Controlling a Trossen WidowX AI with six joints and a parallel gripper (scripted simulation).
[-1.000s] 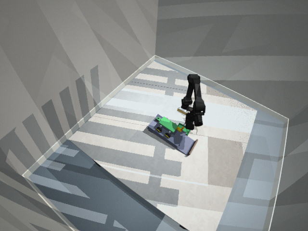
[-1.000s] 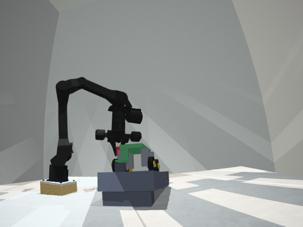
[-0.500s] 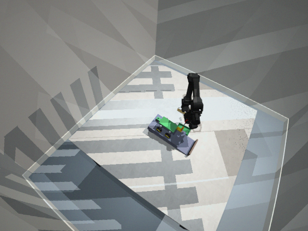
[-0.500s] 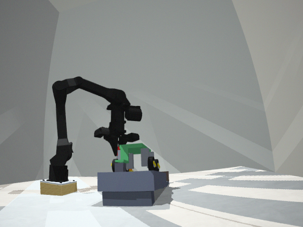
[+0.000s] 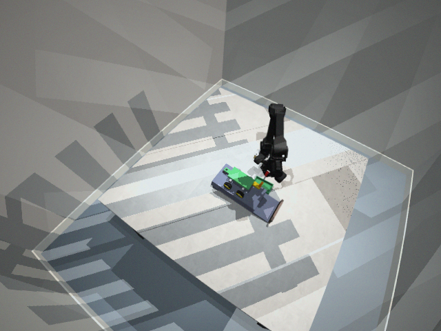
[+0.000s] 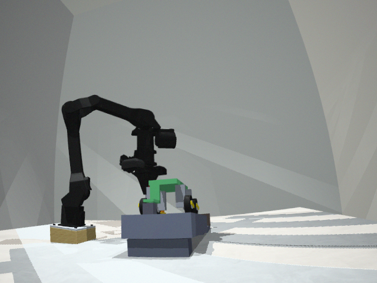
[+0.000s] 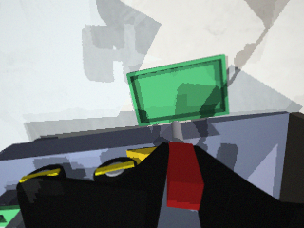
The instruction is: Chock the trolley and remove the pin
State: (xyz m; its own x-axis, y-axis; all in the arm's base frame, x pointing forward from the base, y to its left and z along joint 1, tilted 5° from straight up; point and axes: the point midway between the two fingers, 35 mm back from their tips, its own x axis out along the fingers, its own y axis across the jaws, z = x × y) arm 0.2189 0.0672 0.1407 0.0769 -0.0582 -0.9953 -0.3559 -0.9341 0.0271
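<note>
Now: gripper tip 10 mm past the green tray and 140 mm above it. From my gripper tip the other things lie so: green trolley (90 mm ahead, 120 mm to the right, 20 mm below); then stop pin (right at my gripper tip); then yellow chock (40 mm ahead, 30 mm to the right, 50 mm below).
</note>
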